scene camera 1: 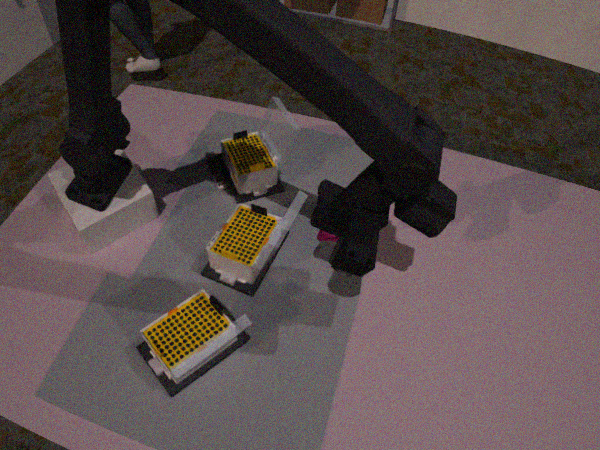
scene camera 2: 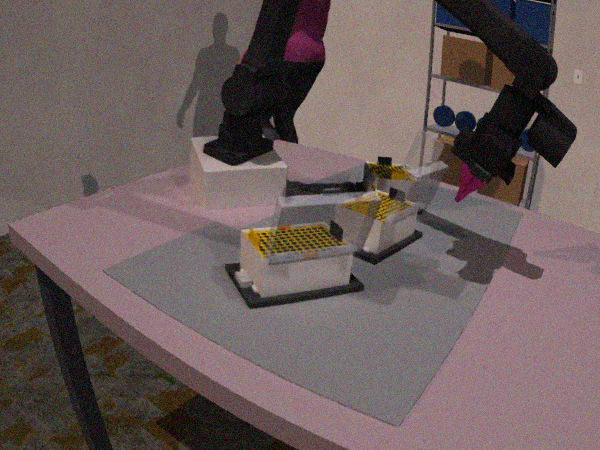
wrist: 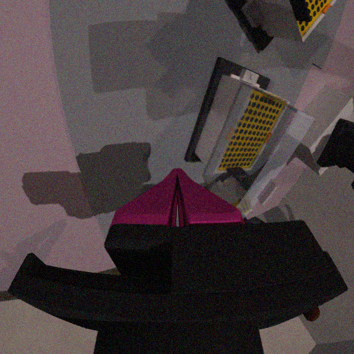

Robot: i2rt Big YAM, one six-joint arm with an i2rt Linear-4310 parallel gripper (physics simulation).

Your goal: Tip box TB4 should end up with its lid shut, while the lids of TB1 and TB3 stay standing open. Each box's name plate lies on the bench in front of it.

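Places are measured from the arm's base along level axes (x ahead, y left, z up), in millimetres.
Pixels of known places: gripper, fingertip midpoint: [scene camera 1: 319, 236] [scene camera 2: 456, 200]; arm's base, origin of the base link: [scene camera 1: 100, 181] [scene camera 2: 238, 150].
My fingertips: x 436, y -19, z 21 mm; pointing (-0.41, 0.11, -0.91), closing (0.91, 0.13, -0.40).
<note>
For each thing: its middle in the pictures, then the offset to it from my fingertips. "pt": a spot on its surface instead. Level surfaces: height alone.
- middle box, body centre: [scene camera 2: 371, 218] [scene camera 1: 239, 240] dx -142, dy +4, dz -72 mm
- far box, body centre: [scene camera 2: 391, 169] [scene camera 1: 248, 151] dx -197, dy +206, dz -40 mm
- middle lid, surface spot: [scene camera 1: 294, 211] pt dx -46, dy +7, dz +38 mm
- far lid, surface spot: [scene camera 1: 286, 114] pt dx -130, dy +249, dz +40 mm
- grey mat, its level: dz -105 mm
- pink bench, its level: dz -108 mm
Three white tip boxes with yellow, hole-dotted racks stand in a row: a near box [scene camera 1: 185, 330] [scene camera 2: 302, 275] [wrist: 280, 22], a middle box [scene camera 1: 243, 235] [scene camera 2: 387, 231] [wrist: 252, 130] and a far box [scene camera 1: 249, 152] [scene camera 2: 390, 171]. Clear lids stand up from all three: the near lid [scene camera 1: 243, 324], the middle lid [scene camera 1: 294, 211] and the far lid [scene camera 1: 286, 114]. No name plate is legible, so I cannot tell which box is TB4. My gripper [scene camera 1: 327, 236] [scene camera 2: 463, 192] [wrist: 176, 174] is shut and empty, with magenta fingertips raised above the bench, right of the middle box in scene camera 1.
The boxes stand on dark bases on a grey mat [scene camera 1: 280, 400] [scene camera 2: 350, 360] on the pink bench [scene camera 1: 475, 325] [scene camera 2: 540, 350]. The arm's white block [scene camera 1: 120, 220] [scene camera 2: 237, 186] is left of the boxes. A shelf rack [scene camera 2: 429, 75] and a person [scene camera 2: 306, 47] are behind the bench.
</note>
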